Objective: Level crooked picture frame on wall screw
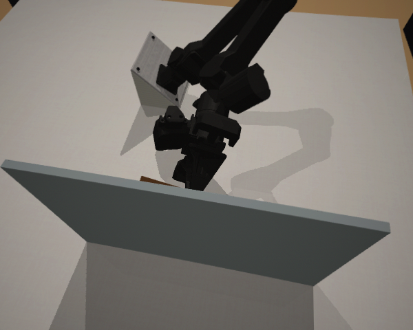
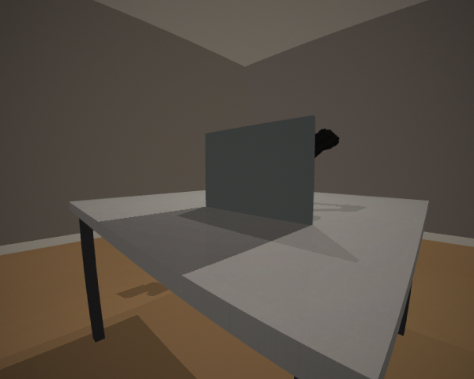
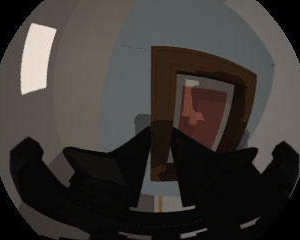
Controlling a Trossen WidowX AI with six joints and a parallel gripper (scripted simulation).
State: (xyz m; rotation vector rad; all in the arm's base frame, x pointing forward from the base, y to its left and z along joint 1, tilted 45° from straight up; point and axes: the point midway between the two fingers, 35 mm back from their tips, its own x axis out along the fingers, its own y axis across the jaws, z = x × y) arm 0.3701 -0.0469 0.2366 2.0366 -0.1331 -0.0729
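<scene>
My gripper tip is 1 cm to the left of the picture frame and 5 cm above it. Round my gripper tip: wall panel (2 cm ahead, 7 cm below).
</scene>
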